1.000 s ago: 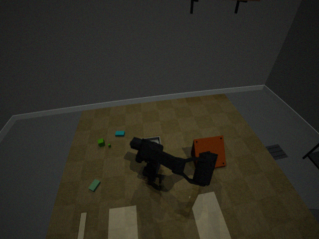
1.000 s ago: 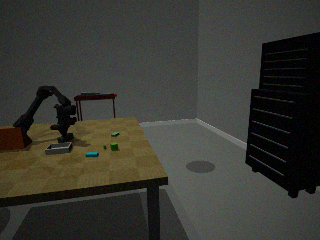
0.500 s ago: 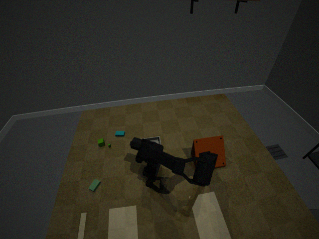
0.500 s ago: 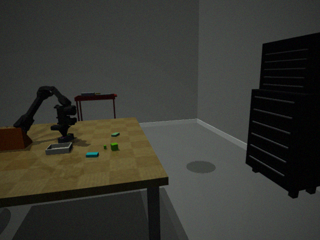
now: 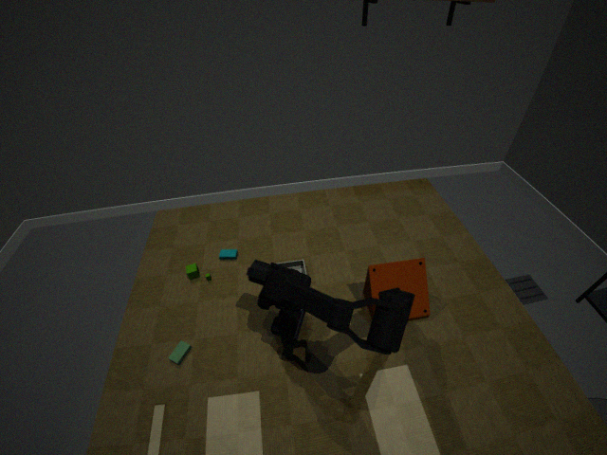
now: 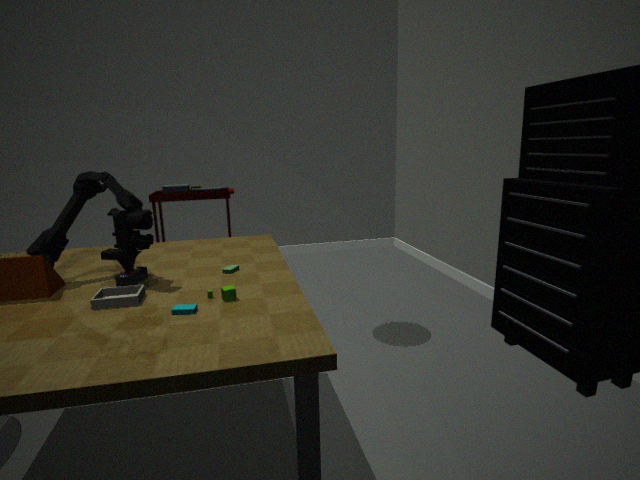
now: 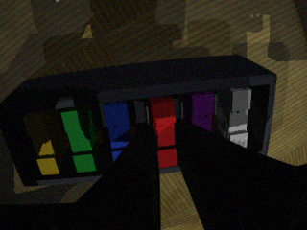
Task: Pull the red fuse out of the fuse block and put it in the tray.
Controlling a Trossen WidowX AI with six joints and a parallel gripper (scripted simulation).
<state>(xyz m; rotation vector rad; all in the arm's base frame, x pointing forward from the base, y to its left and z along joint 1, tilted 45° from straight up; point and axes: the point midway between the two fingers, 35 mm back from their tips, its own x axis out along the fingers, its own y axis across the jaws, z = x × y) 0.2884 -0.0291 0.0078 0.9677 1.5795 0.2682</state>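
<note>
The tray is 17 cm to the right of my gripper tip and 4 cm below it. Also, from my gripper tip: red fuse: 1 cm below.
</note>
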